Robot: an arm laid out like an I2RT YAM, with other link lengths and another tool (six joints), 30 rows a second.
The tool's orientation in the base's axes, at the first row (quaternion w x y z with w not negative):
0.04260 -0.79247 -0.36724 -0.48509
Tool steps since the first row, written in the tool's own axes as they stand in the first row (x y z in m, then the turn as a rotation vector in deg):
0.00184 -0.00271 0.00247 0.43 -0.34 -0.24
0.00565 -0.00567 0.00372 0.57 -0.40 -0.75
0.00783 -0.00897 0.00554 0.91 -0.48 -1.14
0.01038 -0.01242 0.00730 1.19 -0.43 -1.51
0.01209 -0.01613 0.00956 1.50 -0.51 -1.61
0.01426 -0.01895 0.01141 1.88 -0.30 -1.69
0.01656 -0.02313 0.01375 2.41 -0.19 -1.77
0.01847 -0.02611 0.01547 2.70 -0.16 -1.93
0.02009 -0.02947 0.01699 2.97 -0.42 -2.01
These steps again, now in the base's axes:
0.00061 0.00401 -0.00061 -0.28 0.38 0.37
0.00068 0.00875 0.00093 -0.65 0.28 0.73
0.00053 0.01310 0.00076 -0.90 0.36 1.19
0.00034 0.01773 0.00088 -1.07 0.32 1.62
0.00013 0.02231 -0.00001 -1.12 0.50 1.90
0.00030 0.02632 -0.00006 -0.95 0.52 2.31
0.00002 0.03159 -0.00066 -0.80 0.69 2.80
-0.00007 0.03552 -0.00089 -0.82 0.76 3.13
-0.00062 0.03948 -0.00137 -0.97 1.06 3.31

